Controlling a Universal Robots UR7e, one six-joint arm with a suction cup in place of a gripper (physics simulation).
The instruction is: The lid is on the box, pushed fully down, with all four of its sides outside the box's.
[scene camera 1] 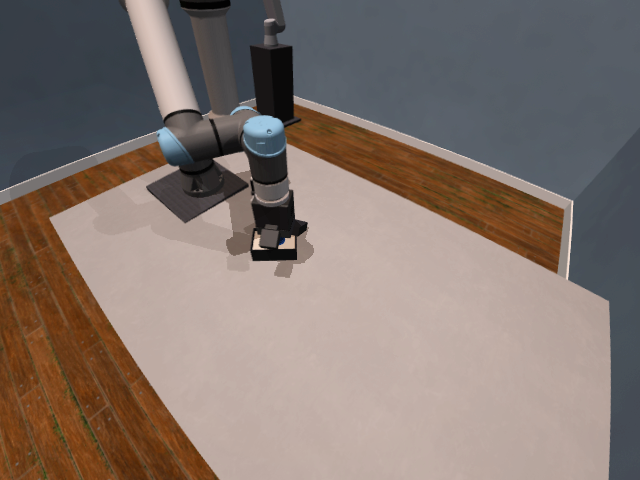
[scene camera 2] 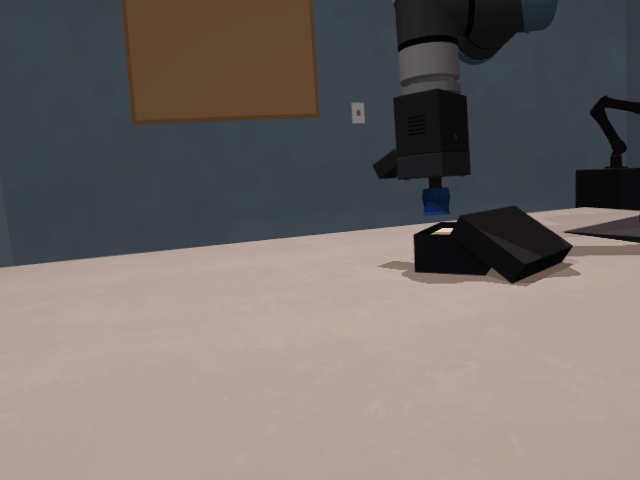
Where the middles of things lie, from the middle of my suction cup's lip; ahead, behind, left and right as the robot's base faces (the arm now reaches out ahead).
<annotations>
The black box (scene camera 2: 435,251) is 6 cm below my suction cup, 3 cm behind it and 1 cm to the left of it. The rest, counted from my suction cup: black lid (scene camera 2: 514,244) (7 cm to the left, 6 cm behind, 4 cm below).
</annotations>
